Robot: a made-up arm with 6 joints.
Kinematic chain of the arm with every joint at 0, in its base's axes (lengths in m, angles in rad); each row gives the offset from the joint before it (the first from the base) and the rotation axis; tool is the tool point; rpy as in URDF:
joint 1: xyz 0 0 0.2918 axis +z
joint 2: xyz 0 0 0 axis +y
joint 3: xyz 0.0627 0 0.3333 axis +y
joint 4: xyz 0.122 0 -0.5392 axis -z
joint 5: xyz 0 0 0 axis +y
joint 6: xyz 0.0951 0 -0.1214 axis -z
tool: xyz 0 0 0 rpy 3.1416 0 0
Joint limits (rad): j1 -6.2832..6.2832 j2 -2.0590..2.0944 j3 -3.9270..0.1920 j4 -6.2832..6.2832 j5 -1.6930..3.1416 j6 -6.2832..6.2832
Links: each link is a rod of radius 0.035 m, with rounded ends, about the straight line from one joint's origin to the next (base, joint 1, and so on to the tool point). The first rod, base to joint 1, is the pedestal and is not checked.
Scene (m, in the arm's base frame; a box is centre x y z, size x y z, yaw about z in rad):
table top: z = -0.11
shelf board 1: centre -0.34 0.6 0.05 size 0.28 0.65 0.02 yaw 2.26
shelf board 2: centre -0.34 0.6 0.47 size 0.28 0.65 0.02 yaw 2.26
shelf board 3: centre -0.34 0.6 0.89 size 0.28 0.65 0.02 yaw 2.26
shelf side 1: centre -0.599 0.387 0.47 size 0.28 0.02 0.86 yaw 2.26
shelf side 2: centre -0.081 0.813 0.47 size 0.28 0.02 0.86 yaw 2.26
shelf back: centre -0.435 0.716 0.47 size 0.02 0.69 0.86 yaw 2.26
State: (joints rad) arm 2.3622 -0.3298 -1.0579 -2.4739 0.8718 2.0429
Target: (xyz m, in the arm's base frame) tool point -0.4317 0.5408 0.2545
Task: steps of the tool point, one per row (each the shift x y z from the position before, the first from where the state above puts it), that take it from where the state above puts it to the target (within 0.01 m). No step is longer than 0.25 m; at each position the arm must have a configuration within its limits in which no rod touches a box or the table.
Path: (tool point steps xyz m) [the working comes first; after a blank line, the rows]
Joints at the target: 2.2707 0.0758 -0.8965 -2.4695 0.8544 2.0429
Straight joint move there: touches shelf board 2.

1: 0.0642 -0.0773 0.0261
2: 0.0593 -0.0716 -0.0015
3: 0.0490 -0.0605 -0.0246
4: -0.0151 0.0580 -0.2027
5: 0.0504 -0.0093 -0.1891
6: -0.0588 0.0790 0.0232
7: -0.0636 0.0780 0.0005
8: -0.0638 0.0690 -0.0237

